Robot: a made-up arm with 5 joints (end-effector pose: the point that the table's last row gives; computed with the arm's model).
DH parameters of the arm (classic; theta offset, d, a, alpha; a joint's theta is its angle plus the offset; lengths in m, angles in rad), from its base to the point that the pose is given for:
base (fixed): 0 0 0.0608 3.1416
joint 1: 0 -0.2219 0.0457 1.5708
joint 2: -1.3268 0 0.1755 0
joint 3: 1.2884 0 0.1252 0
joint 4: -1.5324 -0.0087 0 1.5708
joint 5: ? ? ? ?
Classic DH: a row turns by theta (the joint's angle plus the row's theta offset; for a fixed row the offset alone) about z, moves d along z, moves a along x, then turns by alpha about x.
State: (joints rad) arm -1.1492 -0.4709 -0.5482 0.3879 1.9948
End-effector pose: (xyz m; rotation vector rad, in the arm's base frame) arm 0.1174 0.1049 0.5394 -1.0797 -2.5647 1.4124
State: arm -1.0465 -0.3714 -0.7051 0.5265 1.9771
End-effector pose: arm 0.1347 0.1104 0.5415 -1.1406 -2.4168 1.4910
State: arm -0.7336 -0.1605 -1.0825 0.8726 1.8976
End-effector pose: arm 0.1819 0.0974 0.5397 -1.2505 -2.0051 1.5546
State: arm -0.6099 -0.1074 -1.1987 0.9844 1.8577
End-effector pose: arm 0.1952 0.0833 0.5378 -1.2750 -1.8654 1.5235
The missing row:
joint 5: -0.0487 -0.0634 0 0
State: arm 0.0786 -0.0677 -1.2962 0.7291 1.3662
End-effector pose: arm 0.2082 -0.0203 0.5557 -1.4736 -1.7565 0.6728
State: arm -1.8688 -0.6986 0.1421 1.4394 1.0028
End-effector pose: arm 0.0361 0.1102 0.4008 0.4279 -0.8695 2.6714
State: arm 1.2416 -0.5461 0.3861 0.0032 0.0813
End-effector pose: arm 0.1104 -0.1721 0.4240 -1.0777 -1.4562 -0.8796
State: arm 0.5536 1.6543 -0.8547 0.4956 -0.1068
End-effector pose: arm 0.3282 -0.1755 0.0181 -0.0556 -0.2759 -0.7045
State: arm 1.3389 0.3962 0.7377 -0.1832 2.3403
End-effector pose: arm 0.1086 -0.2401 0.1997 -0.6244 0.1557 0.9210
